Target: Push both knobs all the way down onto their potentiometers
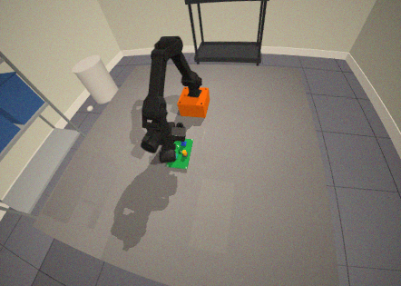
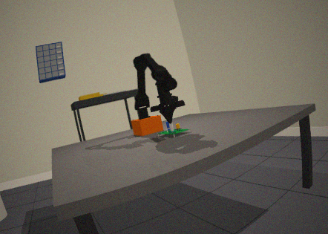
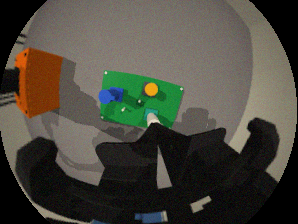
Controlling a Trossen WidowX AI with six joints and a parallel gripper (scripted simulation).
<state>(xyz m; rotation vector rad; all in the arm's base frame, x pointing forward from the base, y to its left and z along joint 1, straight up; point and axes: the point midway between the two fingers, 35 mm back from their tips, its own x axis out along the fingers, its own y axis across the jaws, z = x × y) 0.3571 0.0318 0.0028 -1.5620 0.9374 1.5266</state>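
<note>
Now: the white knob 1 cm below my gripper tip. From my gripper tip the other things lie so: blue knob 7 cm behind, 1 cm to the left, 1 cm below.
</note>
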